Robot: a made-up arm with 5 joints.
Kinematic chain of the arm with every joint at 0, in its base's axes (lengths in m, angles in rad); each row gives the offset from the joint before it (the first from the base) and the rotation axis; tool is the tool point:
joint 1: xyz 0 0 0.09 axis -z
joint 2: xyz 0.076 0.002 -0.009 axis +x
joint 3: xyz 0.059 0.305 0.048 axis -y
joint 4: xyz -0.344 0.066 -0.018 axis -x
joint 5: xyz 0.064 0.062 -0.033 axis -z
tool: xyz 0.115 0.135 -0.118
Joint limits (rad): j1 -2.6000..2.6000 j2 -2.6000..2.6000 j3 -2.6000..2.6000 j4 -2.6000..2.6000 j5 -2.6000..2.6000
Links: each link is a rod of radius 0.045 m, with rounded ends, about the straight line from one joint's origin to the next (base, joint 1, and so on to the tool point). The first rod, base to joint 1, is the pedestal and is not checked.
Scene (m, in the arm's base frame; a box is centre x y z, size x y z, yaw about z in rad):
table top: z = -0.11
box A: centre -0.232 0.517 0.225 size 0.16 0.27 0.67 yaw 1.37
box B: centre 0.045 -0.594 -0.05 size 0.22 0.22 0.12 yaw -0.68
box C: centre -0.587 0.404 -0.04 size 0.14 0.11 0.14 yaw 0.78
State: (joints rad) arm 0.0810 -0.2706 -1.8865 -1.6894 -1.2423
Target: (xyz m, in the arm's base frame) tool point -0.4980 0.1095 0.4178
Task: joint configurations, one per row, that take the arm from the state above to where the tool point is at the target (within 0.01 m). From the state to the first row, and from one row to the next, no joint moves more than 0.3 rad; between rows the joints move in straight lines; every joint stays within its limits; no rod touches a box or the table.
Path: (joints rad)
1: 0.2498 0.0176 -1.6372 -1.7988 -1.2246
2: 0.4185 0.3059 -1.3879 -1.9081 -1.2069
3: 0.5873 0.5941 -1.1387 -2.0175 -1.1892
4: 0.7561 0.8824 -0.8894 -2.1268 -1.1715
5: 0.4812 0.7213 -0.8408 -2.1254 -1.2161
6: 0.2064 0.5602 -0.7922 -2.1239 -1.2608
7: -0.0685 0.3991 -0.7436 -2.1224 -1.3054
8: -0.3433 0.2380 -0.6950 -2.1210 -1.3500
9: -0.6182 0.0769 -0.6464 -2.1195 -1.3947
10: -0.8930 -0.0842 -0.5977 -2.1180 -1.4393
11: -1.1679 -0.2453 -0.5491 -2.1166 -1.4839

